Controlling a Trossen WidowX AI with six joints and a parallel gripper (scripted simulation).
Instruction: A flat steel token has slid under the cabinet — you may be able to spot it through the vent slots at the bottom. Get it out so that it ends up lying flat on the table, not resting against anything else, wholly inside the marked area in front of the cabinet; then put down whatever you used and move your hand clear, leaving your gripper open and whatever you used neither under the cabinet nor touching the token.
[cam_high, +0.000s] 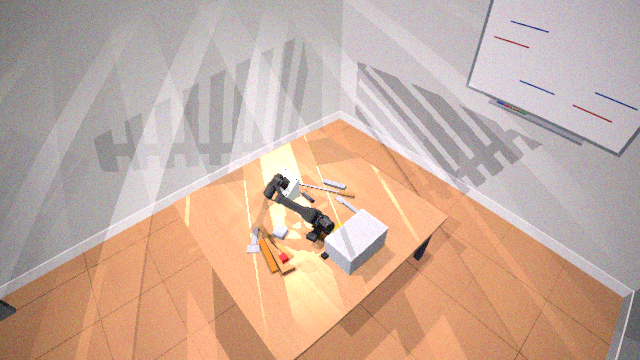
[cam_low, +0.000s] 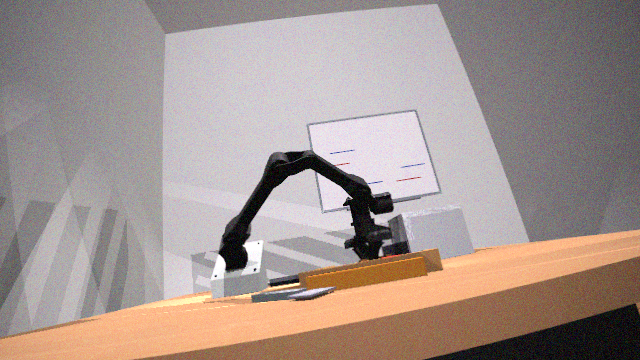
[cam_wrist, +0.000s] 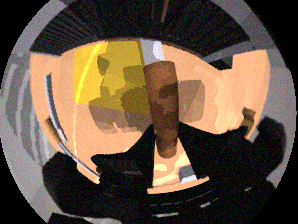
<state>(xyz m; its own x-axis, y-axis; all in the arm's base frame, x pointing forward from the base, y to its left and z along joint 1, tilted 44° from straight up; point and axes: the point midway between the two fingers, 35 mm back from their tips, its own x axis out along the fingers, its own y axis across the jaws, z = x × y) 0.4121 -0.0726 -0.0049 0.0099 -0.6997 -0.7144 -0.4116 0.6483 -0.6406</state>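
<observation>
Now: the grey block 160 mm behind my gripper tip, 160 mm to the right of it and 10 mm above it. Also, from my gripper tip: orange bar: 60 mm behind, 300 mm to the right, 10 mm above; thin wooden stick: 130 mm behind, 220 mm to the right; red block: 10 mm ahead, 250 mm to the right, 10 mm above.
</observation>
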